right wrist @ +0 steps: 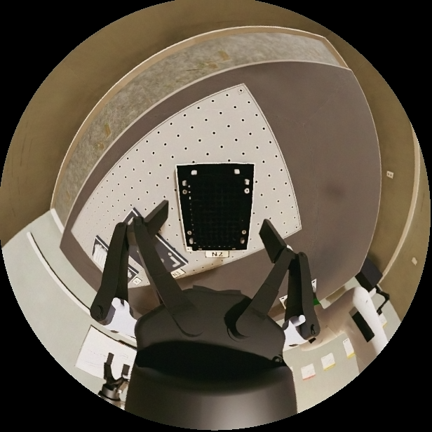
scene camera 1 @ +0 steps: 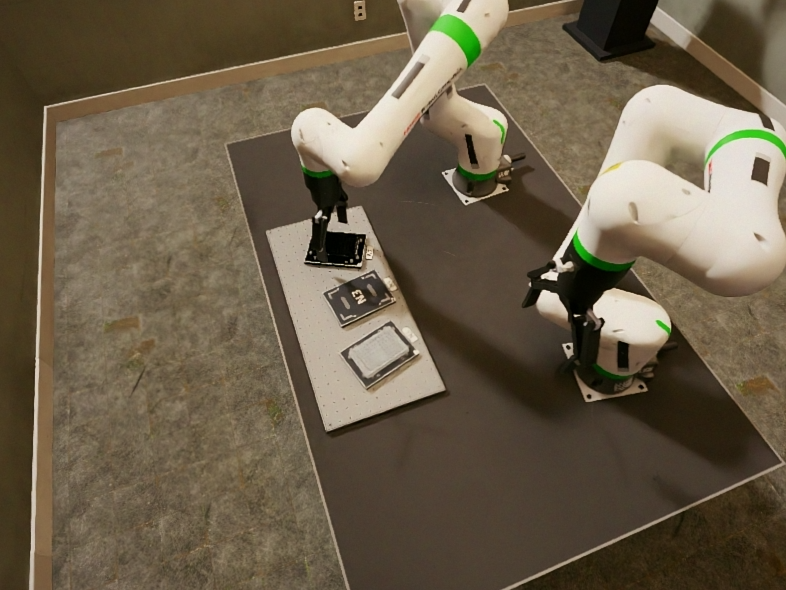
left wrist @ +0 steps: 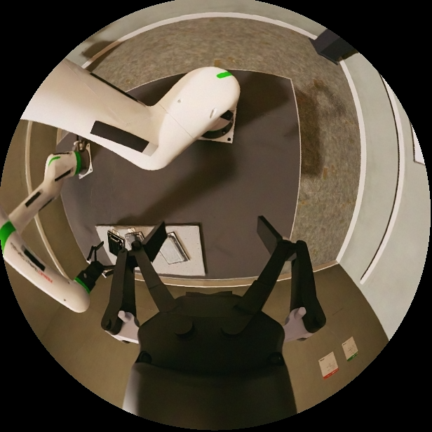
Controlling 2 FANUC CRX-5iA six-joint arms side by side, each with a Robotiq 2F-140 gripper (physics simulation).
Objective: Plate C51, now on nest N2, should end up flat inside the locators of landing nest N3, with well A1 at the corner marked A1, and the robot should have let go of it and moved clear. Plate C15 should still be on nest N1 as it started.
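Note:
Plate C51 point(scene camera 1: 346, 246) point(right wrist: 217, 210), black, lies flat on nest N2 point(right wrist: 215, 169). My right gripper point(scene camera 1: 331, 235) point(right wrist: 215, 217) is open and empty above it; in the right wrist view its fingers stand apart on either side of the plate's near end. Landing nest N3 point(scene camera 1: 346, 306) point(right wrist: 174, 254) is bare, with white corner marks; a finger partly covers it in the right wrist view. Plate C15 point(scene camera 1: 379, 350) point(left wrist: 173, 248), pale and clear, lies on nest N1 point(scene camera 1: 370, 381). My left gripper point(scene camera 1: 557, 328) point(left wrist: 210, 226) is open and empty, high and away from the nests. A1 marks are too small to read.
A light perforated board point(scene camera 1: 304, 342) point(right wrist: 205, 132) point(left wrist: 197, 260) carries the three nests in a row, N3 in the middle. Small label tags stand beside them. The dark table mat point(scene camera 1: 444, 457) lies under the board and both arm bases.

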